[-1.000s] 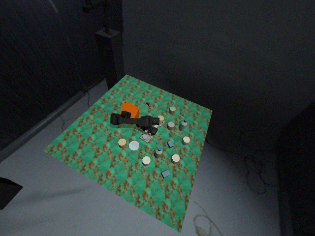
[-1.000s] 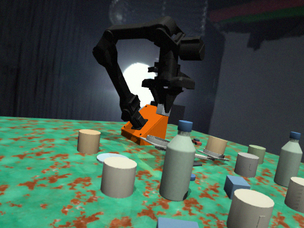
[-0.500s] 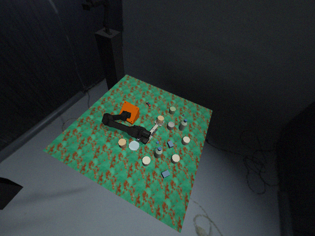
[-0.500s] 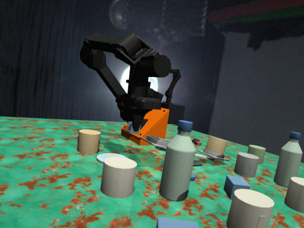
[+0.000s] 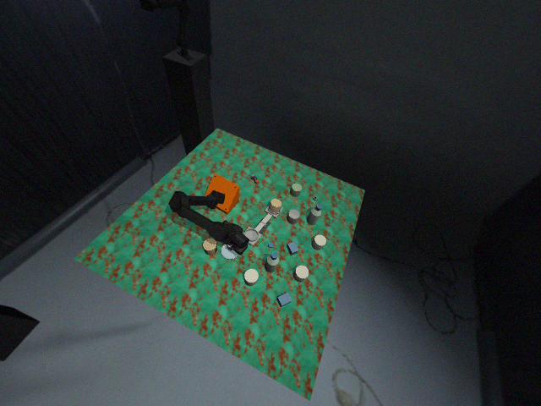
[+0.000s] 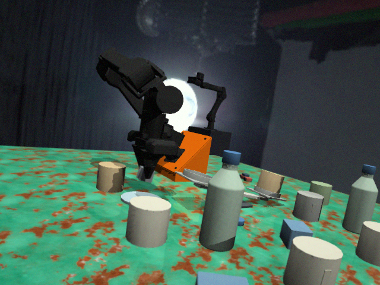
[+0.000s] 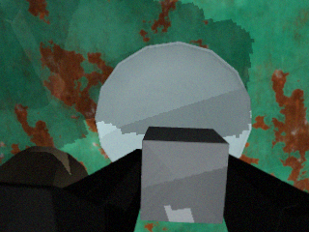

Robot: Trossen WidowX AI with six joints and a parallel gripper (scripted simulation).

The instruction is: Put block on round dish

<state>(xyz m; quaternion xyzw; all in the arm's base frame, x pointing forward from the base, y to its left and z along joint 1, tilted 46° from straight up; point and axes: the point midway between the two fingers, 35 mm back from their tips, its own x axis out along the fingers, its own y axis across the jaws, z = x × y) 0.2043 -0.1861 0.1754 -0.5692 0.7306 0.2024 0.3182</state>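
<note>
Now: gripper tip 60 mm above the round pale dish. From my gripper tip the other things lie so: small blue disc (200 mm ahead, 120 mm to the left, 50 mm below); then tiny red toy car (90 mm behind, 550 mm to the left, 50 mm below); then small grey block (10 mm above).
</note>
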